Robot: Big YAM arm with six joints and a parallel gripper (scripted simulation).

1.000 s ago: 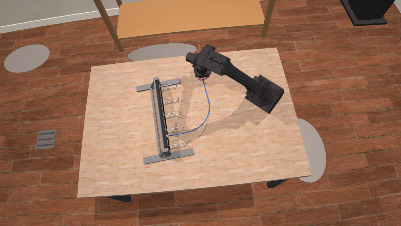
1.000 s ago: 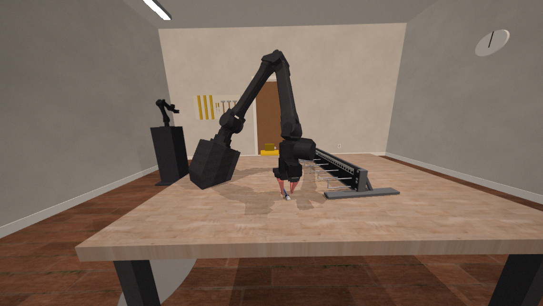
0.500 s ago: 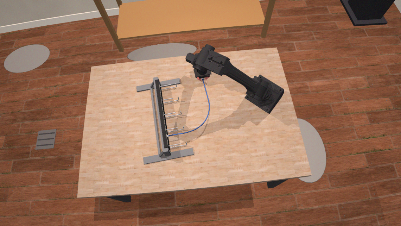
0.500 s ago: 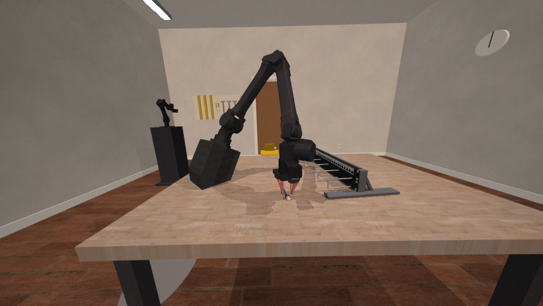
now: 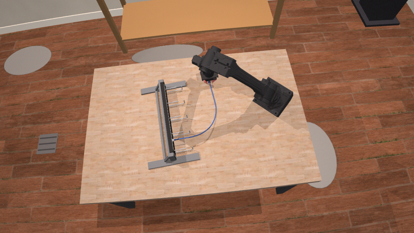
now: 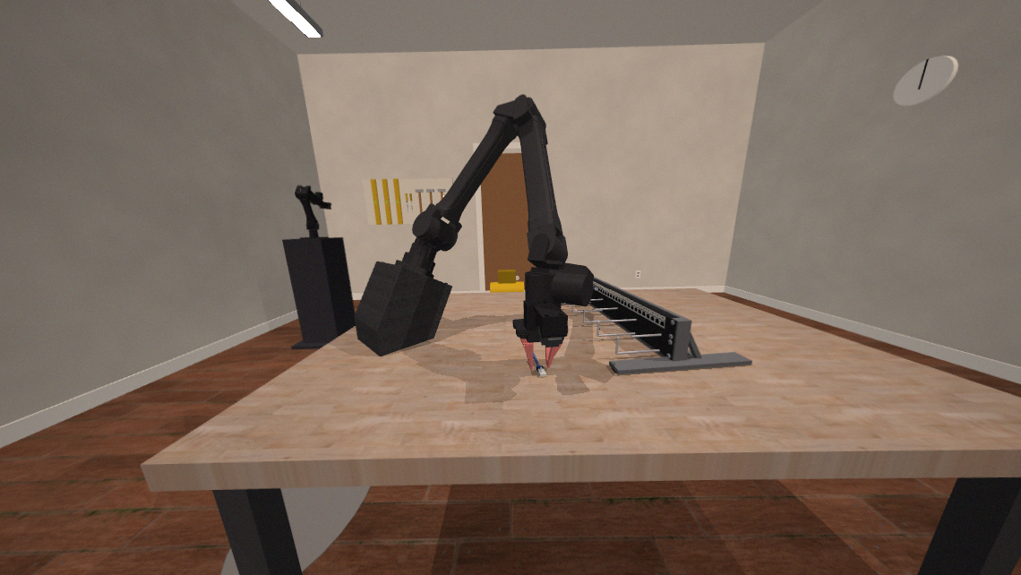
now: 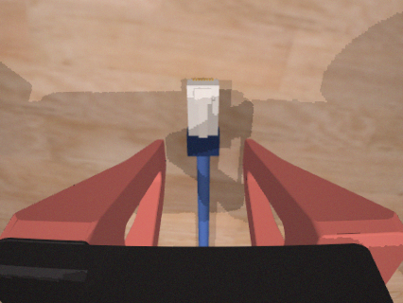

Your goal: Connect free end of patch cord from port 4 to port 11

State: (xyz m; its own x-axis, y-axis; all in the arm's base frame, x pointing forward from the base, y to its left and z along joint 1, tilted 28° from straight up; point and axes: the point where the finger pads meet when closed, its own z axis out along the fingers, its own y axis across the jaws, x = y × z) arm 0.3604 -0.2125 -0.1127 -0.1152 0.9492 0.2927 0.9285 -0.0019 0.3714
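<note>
Right now the white plug is 20 mm to the right of my hand and 10 mm below it.
</note>
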